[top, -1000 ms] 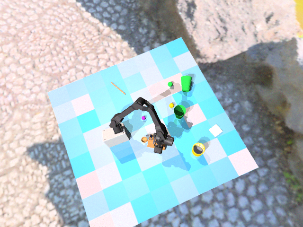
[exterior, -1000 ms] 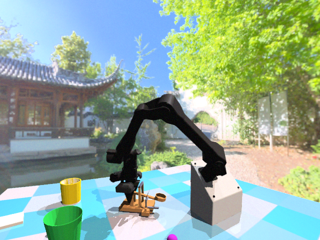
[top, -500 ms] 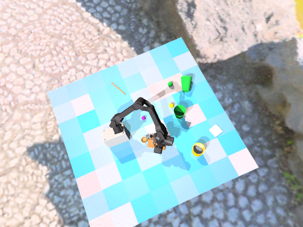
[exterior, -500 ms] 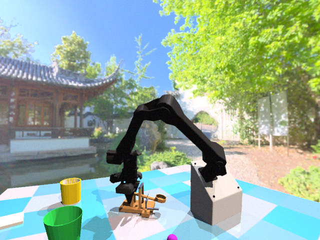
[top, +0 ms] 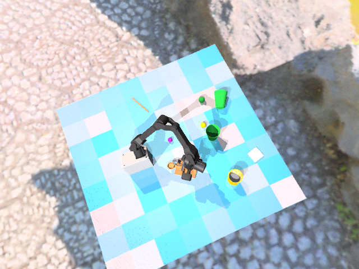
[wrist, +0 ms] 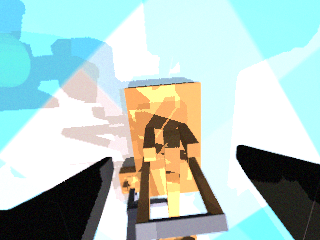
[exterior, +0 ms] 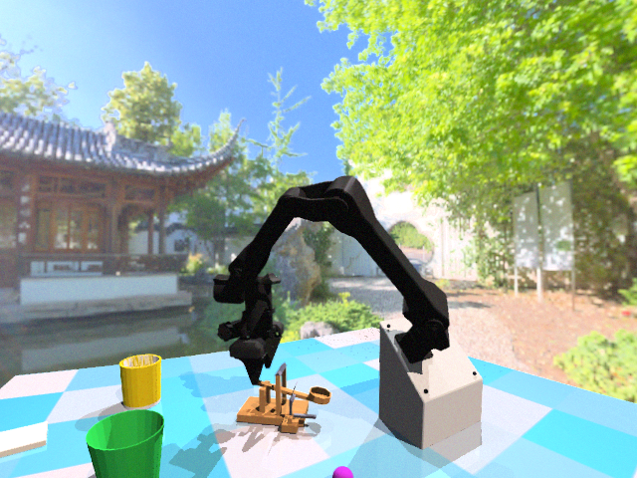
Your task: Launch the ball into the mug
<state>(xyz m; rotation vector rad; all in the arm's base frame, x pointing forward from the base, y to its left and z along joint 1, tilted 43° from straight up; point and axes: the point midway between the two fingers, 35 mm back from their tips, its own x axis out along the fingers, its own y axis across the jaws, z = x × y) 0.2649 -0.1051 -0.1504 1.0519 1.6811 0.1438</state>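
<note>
Now: gripper tip 26 cm to the right of the magenta ball, 7 cm above it and 5 cm past it. Also, from my gripper tip: yellow ball (27 cm to the left, 21 cm ahead, 7 cm below); then wooden catapult (5 cm to the left, 5 cm behind, 3 cm below); then yellow mug (25 cm ahead, 16 cm to the right, 6 cm below).
</note>
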